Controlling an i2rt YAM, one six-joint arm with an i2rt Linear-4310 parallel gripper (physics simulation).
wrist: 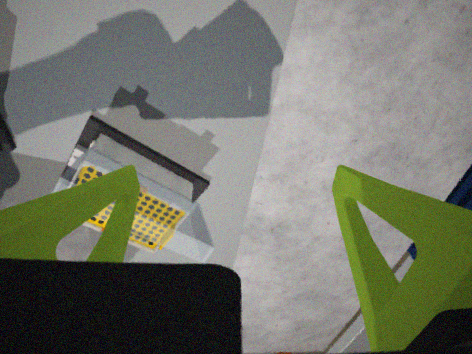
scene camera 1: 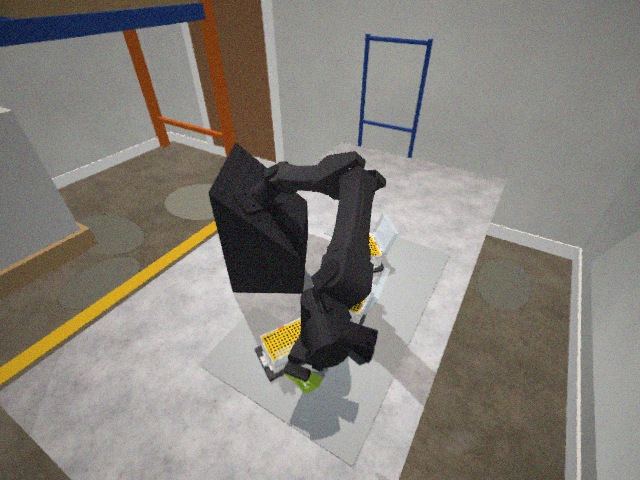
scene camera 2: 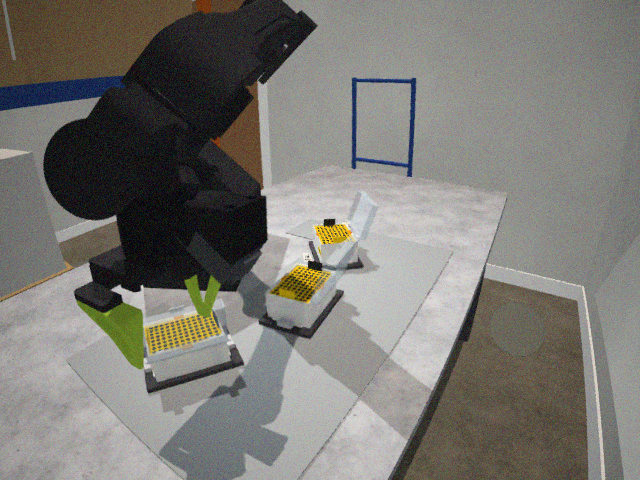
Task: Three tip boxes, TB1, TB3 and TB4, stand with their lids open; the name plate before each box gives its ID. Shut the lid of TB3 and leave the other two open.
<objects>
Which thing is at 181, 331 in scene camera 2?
A clear lid.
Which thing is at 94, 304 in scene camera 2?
The gripper.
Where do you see a clear lid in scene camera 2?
334, 267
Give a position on a grey mat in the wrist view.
At 198, 89
</objects>
